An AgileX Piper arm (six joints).
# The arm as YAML. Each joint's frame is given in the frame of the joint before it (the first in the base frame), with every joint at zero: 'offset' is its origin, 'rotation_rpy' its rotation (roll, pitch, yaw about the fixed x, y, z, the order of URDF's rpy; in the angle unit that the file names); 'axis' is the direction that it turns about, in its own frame. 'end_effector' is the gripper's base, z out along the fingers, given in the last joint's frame.
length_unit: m
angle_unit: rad
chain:
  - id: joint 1
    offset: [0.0, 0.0, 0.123]
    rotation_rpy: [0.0, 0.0, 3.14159]
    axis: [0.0, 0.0, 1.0]
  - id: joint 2
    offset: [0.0, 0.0, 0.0]
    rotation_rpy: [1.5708, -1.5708, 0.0]
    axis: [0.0, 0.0, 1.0]
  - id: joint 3
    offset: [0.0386, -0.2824, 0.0]
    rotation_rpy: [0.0, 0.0, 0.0]
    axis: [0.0, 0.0, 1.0]
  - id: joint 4
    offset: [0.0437, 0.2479, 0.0]
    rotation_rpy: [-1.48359, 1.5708, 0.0]
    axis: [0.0, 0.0, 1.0]
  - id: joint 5
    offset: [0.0, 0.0, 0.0]
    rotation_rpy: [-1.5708, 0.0, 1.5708]
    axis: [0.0, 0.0, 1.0]
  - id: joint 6
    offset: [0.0, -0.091, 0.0]
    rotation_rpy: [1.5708, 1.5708, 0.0]
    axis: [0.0, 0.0, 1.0]
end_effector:
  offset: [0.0, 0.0, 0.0]
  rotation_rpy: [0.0, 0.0, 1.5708]
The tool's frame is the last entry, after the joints.
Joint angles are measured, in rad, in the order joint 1, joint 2, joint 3, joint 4, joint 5, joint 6. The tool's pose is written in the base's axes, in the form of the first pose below.
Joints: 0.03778 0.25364 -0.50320 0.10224 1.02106 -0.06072
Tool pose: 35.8 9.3 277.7 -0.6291 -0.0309 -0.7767 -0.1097 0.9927 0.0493
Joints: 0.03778 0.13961 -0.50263 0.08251 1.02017 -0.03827
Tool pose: 18.2 7.1 280.5 -0.5384 -0.0154 -0.8426 -0.0942 0.9947 0.0420
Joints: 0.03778 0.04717 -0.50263 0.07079 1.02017 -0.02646
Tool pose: 3.7 5.6 281.5 -0.4592 -0.0067 -0.8883 -0.0864 0.9956 0.0371
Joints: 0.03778 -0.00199 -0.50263 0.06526 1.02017 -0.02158
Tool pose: -4.1 4.9 281.5 -0.4153 -0.0031 -0.9097 -0.0830 0.9959 0.0345
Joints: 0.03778 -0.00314 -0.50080 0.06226 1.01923 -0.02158
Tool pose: -4.0 4.7 281.0 -0.4150 -0.0046 -0.9098 -0.0813 0.9962 0.0320
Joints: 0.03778 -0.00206 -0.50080 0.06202 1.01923 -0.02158
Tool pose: -3.8 4.7 281.0 -0.4159 -0.0048 -0.9094 -0.0812 0.9962 0.0319
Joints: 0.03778 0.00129 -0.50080 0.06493 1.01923 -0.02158
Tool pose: -3.3 4.9 281.1 -0.4191 -0.0034 -0.9080 -0.0827 0.9960 0.0345
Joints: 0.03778 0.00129 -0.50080 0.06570 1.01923 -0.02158
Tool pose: -3.3 5.0 281.1 -0.4191 -0.0030 -0.9079 -0.0831 0.9959 0.0351
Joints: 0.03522 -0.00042 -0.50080 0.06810 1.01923 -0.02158
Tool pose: -3.6 5.2 281.1 -0.4176 -0.0006 -0.9086 -0.0819 0.9960 0.0370
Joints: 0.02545 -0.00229 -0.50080 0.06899 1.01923 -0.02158
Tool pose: -3.9 5.2 281.1 -0.4159 0.0040 -0.9094 -0.0727 0.9966 0.0377
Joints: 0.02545 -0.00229 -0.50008 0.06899 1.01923 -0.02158
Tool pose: -3.8 5.2 280.9 -0.4166 0.0040 -0.9091 -0.0727 0.9966 0.0377
